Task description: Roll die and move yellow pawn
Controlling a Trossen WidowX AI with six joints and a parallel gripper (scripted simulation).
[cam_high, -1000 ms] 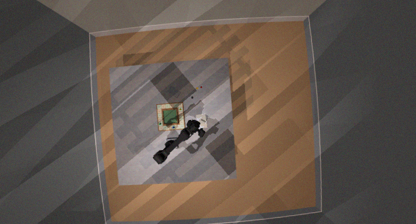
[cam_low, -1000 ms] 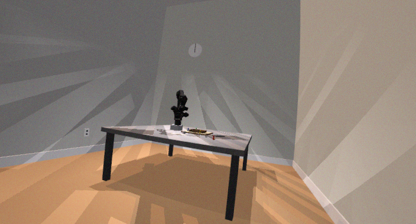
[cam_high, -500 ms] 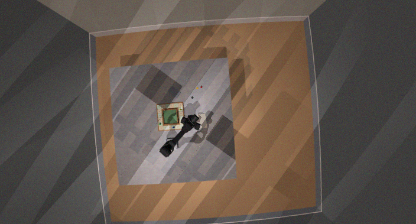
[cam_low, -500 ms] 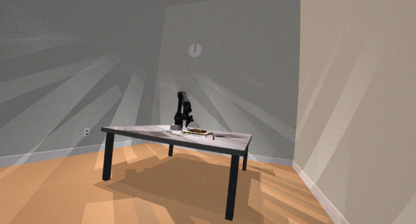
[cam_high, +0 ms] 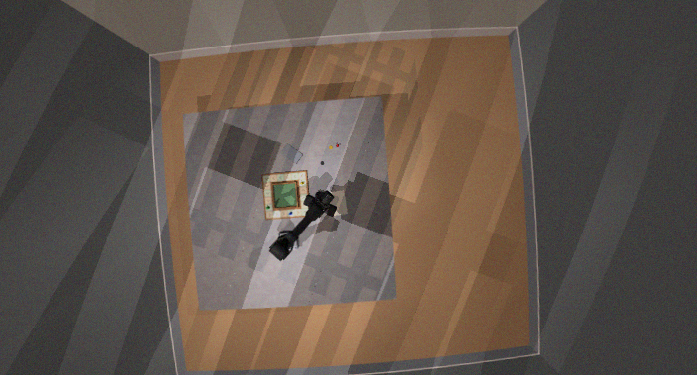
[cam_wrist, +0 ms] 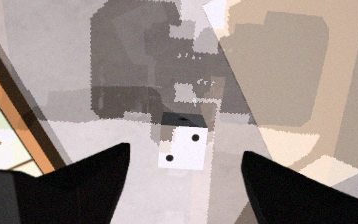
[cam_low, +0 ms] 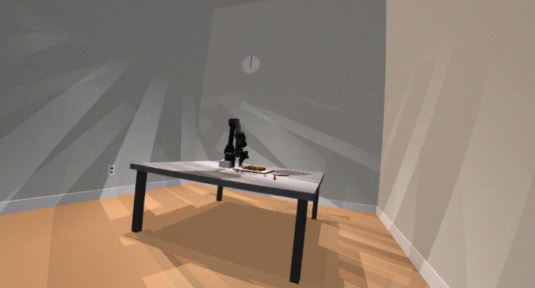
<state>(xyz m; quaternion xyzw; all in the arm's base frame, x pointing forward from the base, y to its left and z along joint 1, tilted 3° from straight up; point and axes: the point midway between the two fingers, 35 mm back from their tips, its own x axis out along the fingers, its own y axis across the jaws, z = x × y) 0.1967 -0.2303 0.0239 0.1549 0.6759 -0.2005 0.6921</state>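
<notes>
Right now the white die is 20 mm below my gripper tip. Also, from my gripper tip: yellow pawn: 140 mm ahead, 110 mm to the left, 10 mm below; then blue pawn: 200 mm to the left, 40 mm behind, 10 mm below; then white sheet: 90 mm to the right, 40 mm below, 10 mm behind.
</notes>
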